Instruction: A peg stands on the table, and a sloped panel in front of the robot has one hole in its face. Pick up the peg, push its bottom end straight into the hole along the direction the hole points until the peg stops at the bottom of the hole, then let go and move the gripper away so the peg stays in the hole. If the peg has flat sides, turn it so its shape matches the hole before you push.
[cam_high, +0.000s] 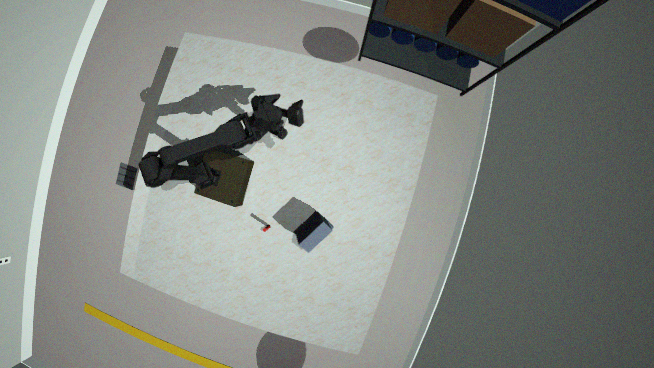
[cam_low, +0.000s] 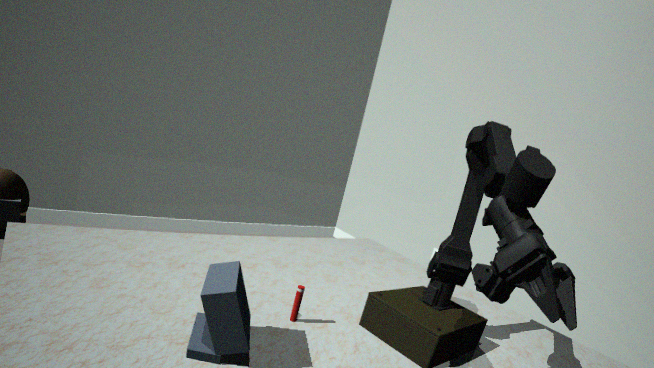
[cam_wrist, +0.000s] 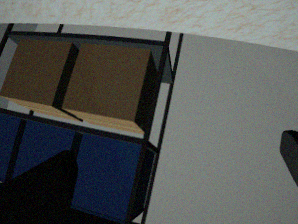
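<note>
Right now the red peg is 490 mm to the right of my gripper tip, 190 mm below it and 20 mm ahead of it. Also, from my gripper tip: sloped panel: 440 mm to the right, 210 mm ahead, 170 mm below.
</note>
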